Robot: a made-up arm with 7 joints.
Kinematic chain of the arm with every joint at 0, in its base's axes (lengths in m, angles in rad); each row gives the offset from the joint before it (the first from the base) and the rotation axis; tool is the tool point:
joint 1: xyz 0 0 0.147 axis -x
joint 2: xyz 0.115 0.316 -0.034 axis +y
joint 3: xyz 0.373 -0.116 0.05 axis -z
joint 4: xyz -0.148 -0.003 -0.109 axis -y
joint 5: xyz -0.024 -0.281 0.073 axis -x
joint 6: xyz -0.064 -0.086 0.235 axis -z
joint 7: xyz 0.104 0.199 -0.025 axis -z
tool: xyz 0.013 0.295 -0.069
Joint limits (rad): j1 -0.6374..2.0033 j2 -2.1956..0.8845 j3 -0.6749..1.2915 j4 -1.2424..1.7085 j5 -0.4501..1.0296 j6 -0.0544..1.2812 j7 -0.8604..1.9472
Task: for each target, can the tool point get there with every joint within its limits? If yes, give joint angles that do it. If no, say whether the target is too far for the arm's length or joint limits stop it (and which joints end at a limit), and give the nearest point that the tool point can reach.
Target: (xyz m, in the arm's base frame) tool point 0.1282 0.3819 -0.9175
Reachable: no: joint limits stop it (at a limit: joint 2, joint 3, joint 4, joint 5, joint 6) | nearest point 0.2883 0.3101 -0.7173 | short by 0.266 m
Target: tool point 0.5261 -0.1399 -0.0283
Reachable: yes | joints 0.0700 0.4404 0.5886 -0.3549 -0.1780 0.0754 1.5588
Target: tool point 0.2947 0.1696 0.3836
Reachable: yes | joints 0.7973 0.1492 -0.2796 1.4474 0.1055 0.4235 0.9571
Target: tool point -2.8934 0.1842 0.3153
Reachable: no: too far | nearest point -0.6435 0.2428 0.3689 | short by 2.251 m
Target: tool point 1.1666 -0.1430 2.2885
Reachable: no: too far | nearest point 0.5414 -0.0566 0.9951 | short by 1.439 m
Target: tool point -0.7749 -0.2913 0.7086
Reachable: no: joint limits stop it (at a limit: joint 2, joint 3, joint 6) | nearest point -0.5997 -0.2562 0.6410 | short by 0.191 m
